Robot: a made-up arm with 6 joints.
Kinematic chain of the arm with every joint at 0, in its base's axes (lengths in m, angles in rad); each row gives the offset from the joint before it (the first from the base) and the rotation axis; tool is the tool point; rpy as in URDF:
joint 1: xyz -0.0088 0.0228 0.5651 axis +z
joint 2: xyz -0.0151 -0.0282 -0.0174 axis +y
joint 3: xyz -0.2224 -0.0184 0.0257 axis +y
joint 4: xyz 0.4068 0.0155 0.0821 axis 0.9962 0 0.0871
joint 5: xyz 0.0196 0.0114 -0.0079 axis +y
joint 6: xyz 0.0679 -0.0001 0.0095 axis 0.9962 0 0.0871
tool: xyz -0.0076 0.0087 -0.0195 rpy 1.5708 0 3.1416
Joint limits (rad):
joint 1: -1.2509..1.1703
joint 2: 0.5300..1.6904
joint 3: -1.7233..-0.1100
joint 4: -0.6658..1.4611
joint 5: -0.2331..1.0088
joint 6: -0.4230..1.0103
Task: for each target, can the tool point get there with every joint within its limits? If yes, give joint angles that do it. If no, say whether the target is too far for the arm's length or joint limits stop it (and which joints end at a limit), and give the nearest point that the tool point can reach.
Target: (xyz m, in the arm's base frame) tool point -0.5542 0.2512 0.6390
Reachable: no: joint limits stop it (at a limit: joint 1, joint 2, joint 5) | nearest point 0.0509 0.2645 0.5829 | short by 0.608 m
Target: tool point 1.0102 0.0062 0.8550
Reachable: no: too far | nearest point 0.5231 0.0141 0.8106 | short by 0.489 m
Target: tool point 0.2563 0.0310 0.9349
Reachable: yes | joints -0.0651 0.8285 -1.1800 0.8028 0.8241 -0.2754
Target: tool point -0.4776 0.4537 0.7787
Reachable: no: joint limits stop it (at a limit: joint 1, joint 2, joint 5) | nearest point 0.0509 0.2653 0.7864 | short by 0.561 m
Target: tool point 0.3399 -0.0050 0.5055
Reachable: yes | joints -0.0829 1.2121 -0.4759 0.3261 -0.0528 0.7747
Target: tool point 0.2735 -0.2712 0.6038
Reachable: yes | joints -0.8641 1.4071 -0.9252 0.6461 0.7760 0.1696
